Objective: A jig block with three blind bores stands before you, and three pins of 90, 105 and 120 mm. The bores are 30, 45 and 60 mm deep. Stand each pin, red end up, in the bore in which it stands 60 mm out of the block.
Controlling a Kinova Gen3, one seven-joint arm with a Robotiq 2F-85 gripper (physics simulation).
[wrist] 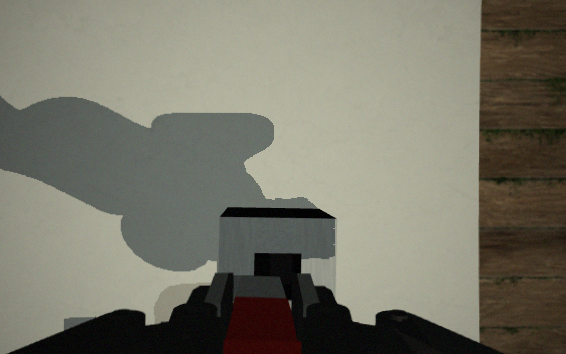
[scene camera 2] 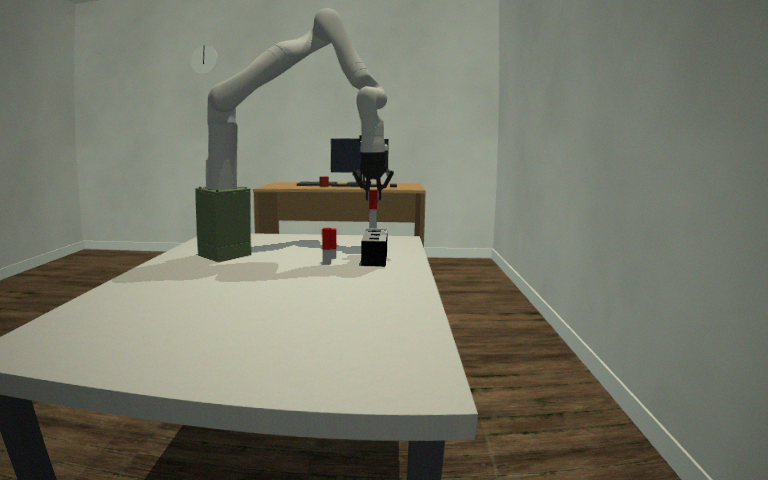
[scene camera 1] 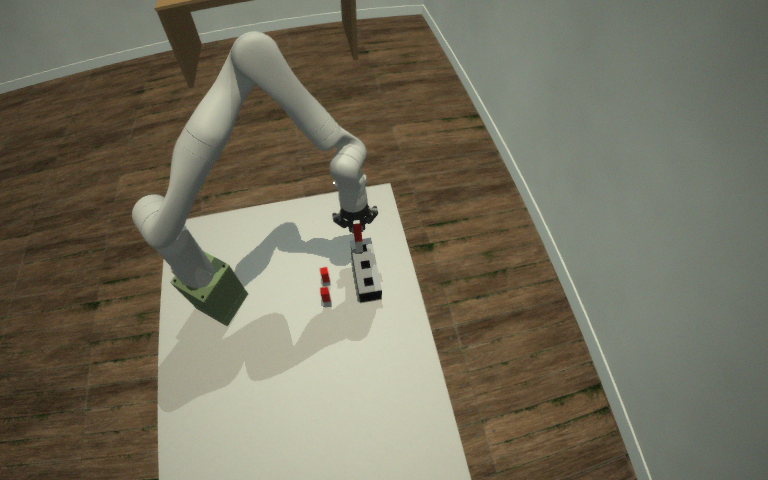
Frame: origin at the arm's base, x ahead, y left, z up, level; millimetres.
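Seen in the pictures: gripper, fingertip midpoint: (wrist: 262, 298) (scene camera 2: 373, 202) (scene camera 1: 357, 230); arm's base, origin of the base link: (scene camera 2: 222, 188) (scene camera 1: 199, 273).
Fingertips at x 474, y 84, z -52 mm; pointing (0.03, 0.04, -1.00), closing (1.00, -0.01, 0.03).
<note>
Pixels of each thing's top centre, then the offset from my fingertips to it. Level surfaces: height alone.
- pin, middle of its top: (scene camera 1: 357, 227) (scene camera 2: 373, 189) dx -1, dy -17, dz +41 mm
- jig block, middle of its top: (scene camera 2: 375, 234) (scene camera 1: 365, 264) dx +9, dy -73, dz -91 mm
- farther, middle of its top: (scene camera 2: 332, 229) (scene camera 1: 323, 270) dx -123, dy -77, dz -76 mm
- nearer, middle of its top: (scene camera 2: 326, 228) (scene camera 1: 324, 290) dx -130, dy -151, dz -61 mm
- white table, its level: dz -166 mm
My gripper (scene camera 1: 356, 227) (scene camera 2: 373, 196) (wrist: 262, 298) is shut on a pin (scene camera 1: 357, 232) (scene camera 2: 372, 217) (wrist: 262, 325), held upright, red end up. The pin's grey lower end is at the far end of the jig block (scene camera 1: 360, 272) (scene camera 2: 374, 252) (wrist: 240, 240). In the wrist view it overlaps the lower left of the far bore (wrist: 277, 265) (scene camera 1: 364, 248), whose rest shows dark. I cannot tell whether the tip touches the block. The middle bore (scene camera 1: 365, 264) and near bore (scene camera 1: 368, 281) look empty. Two other pins, one farther (scene camera 1: 324, 275) and one nearer (scene camera 1: 325, 294) (scene camera 2: 329, 238), stand red end up left of the block.
The arm's green base (scene camera 1: 209, 294) (scene camera 2: 223, 223) stands at the left of the white table (scene camera 1: 305, 396) (scene camera 2: 254, 339) (wrist: 390, 100). The table's right edge lies beyond the block. A wooden desk (scene camera 2: 339, 204) with a monitor (scene camera 2: 344, 155) stands behind.
</note>
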